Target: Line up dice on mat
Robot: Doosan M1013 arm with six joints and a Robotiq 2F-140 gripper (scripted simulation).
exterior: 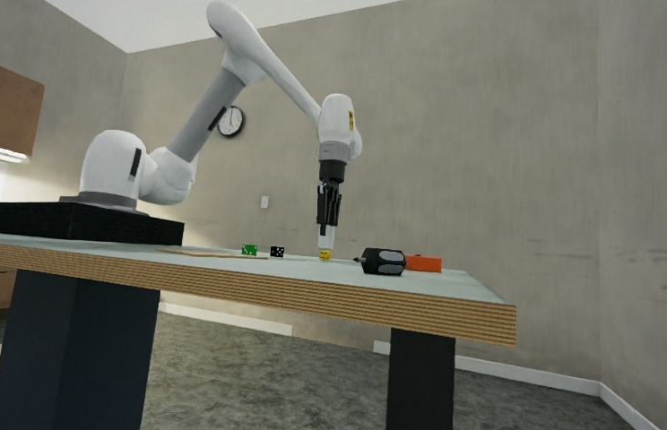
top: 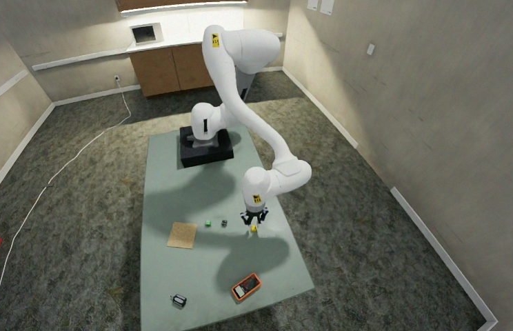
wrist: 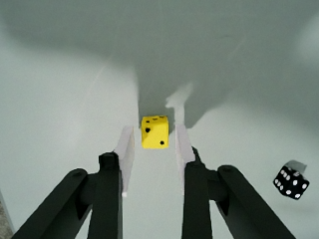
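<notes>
The yellow die is 5 cm below my hand. Round my hand: orange-cased handheld device 29 cm ahead, 8 cm to the right, 5 cm below; black die 5 cm behind, 15 cm to the right, 5 cm below; green die 6 cm behind, 24 cm to the right, 5 cm below.
</notes>
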